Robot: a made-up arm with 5 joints. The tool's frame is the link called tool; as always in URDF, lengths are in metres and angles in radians.
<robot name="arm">
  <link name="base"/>
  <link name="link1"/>
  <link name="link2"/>
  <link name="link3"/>
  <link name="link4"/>
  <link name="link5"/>
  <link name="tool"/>
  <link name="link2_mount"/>
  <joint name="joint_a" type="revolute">
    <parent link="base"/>
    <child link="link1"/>
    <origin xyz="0 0 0.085"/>
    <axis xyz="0 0 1"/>
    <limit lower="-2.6" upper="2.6"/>
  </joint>
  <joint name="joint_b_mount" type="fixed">
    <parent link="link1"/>
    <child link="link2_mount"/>
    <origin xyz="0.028 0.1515 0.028"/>
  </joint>
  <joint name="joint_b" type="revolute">
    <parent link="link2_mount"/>
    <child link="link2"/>
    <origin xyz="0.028 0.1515 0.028"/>
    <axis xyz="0 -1 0"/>
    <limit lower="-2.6" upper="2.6"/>
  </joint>
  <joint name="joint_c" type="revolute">
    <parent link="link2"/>
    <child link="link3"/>
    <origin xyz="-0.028 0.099 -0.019"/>
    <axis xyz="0 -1 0"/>
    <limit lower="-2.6" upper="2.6"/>
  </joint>
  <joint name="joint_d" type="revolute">
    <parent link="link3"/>
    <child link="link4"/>
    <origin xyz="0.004 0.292 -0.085"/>
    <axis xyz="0 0 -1"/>
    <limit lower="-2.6" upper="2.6"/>
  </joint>
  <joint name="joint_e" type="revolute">
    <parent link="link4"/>
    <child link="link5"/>
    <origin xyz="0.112 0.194 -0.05"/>
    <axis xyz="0 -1 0"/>
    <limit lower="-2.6" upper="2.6"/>
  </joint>
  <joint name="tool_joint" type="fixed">
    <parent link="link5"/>
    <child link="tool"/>
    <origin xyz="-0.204 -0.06 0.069"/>
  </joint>
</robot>
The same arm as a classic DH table. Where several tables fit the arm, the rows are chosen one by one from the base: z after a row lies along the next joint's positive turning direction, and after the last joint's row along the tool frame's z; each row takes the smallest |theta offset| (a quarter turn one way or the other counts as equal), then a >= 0, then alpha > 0; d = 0 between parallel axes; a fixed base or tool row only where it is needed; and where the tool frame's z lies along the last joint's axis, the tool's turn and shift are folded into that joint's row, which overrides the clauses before.
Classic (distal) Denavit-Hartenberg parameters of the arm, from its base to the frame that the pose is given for. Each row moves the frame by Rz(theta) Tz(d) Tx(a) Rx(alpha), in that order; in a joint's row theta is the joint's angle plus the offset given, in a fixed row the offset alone. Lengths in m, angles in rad.
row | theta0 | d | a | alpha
joint_a | 0 | 0.141 | 0.056 | 1.5708
joint_b | 0.5962 | 0 | -0.0338 | 0
joint_c | -0.5962 | -0.694 | 0.004 | 1.5708
joint_d | 0 | 0.135 | 0.112 | -1.5708
joint_e | 0 | -0.134 | -0.204 | -1.5708
tool (fixed) | 0 | 0.069 | 0 | 0
Joint limits (rad, base to tool): -2.6..2.6 -2.6..2.6 -2.6..2.6 -2.6..2.6 -2.6..2.6

